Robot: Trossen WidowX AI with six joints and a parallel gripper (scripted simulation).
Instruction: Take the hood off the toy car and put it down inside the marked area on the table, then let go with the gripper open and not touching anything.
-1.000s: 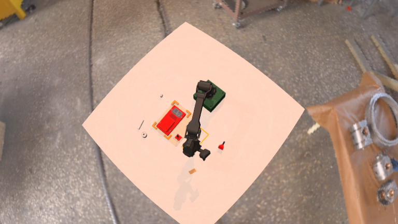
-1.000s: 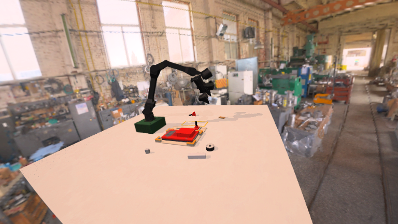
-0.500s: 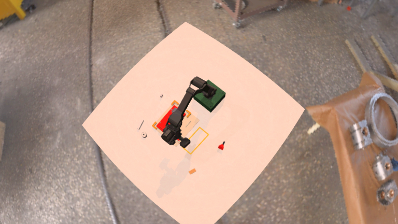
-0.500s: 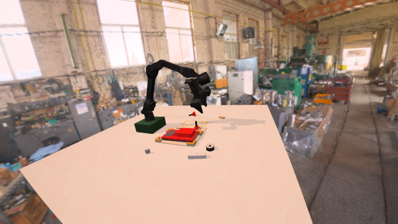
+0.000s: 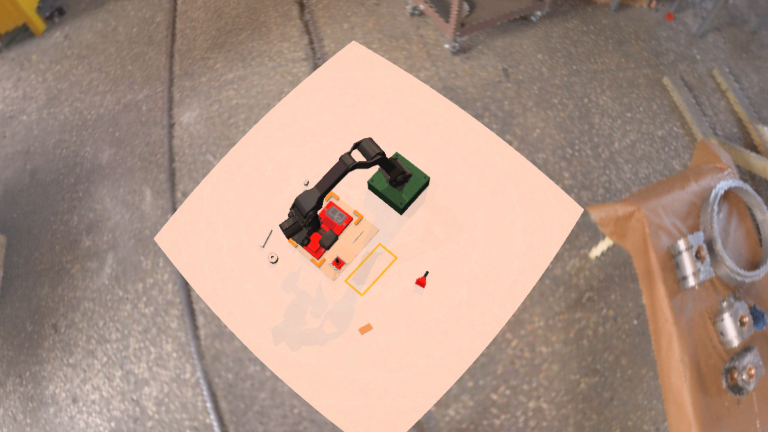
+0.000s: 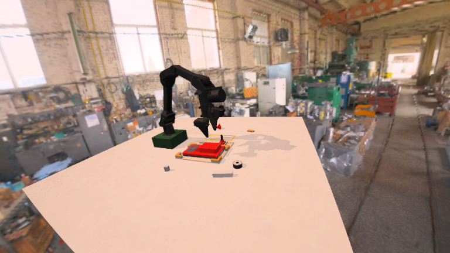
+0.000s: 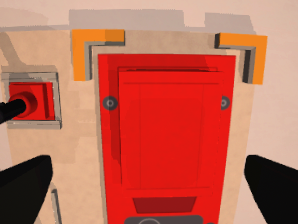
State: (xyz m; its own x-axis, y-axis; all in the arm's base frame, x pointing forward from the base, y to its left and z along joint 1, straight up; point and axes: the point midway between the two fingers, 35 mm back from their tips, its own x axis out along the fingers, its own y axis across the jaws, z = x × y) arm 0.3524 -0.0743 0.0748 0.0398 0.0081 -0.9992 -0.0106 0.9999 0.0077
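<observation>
Now: gripper tip 10 mm past the red hood, 20 mm to the left of it and 70 mm above it. Round my gripper tip: grey bar (120 mm ahead, 170 mm to the right, 100 mm below); black ring (160 mm ahead, 100 mm to the right, 100 mm below).
</observation>
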